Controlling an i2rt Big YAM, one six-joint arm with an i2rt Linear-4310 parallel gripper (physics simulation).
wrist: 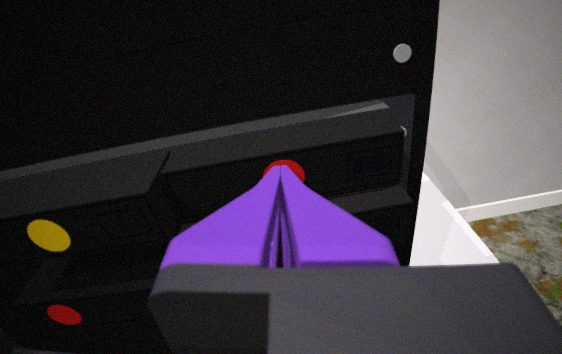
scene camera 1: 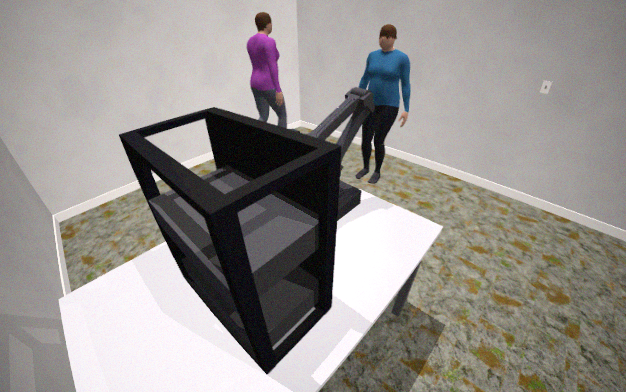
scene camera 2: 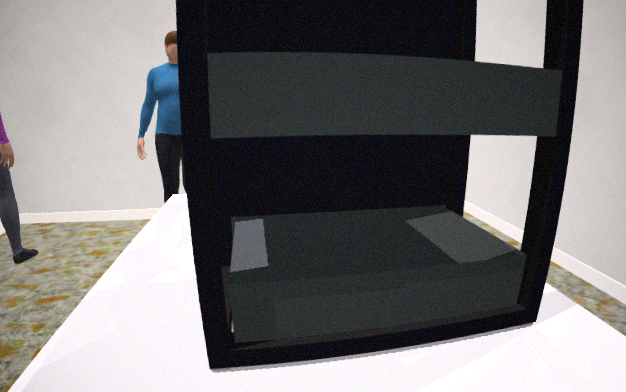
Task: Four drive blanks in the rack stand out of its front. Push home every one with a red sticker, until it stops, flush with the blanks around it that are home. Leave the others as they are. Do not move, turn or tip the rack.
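The black rack [scene camera 1: 227, 240] [scene camera 2: 197, 200] [wrist: 200, 75] stands upright on the table; the two scene views show its open back and side. In the wrist view, a blank with a red sticker [wrist: 297, 170] is at the upper right, its face set back from the blank on its left. That left blank has a yellow sticker [wrist: 48, 235] and stands out farther. Another red sticker [wrist: 64, 314] shows at the lower left; how far its blank stands out is unclear. My gripper [wrist: 280, 177] is shut and empty, its purple tips over the upper right red sticker. Contact is hard to tell.
The rack and its contents hide my gripper in the scene views. My arm [scene camera 1: 332, 117] rises behind the rack. The white table [scene camera 1: 380, 240] [scene camera 2: 125, 320] ends close to the rack's side. A grey round knob [wrist: 402, 53] is on the rack front. Two people stand beyond the table.
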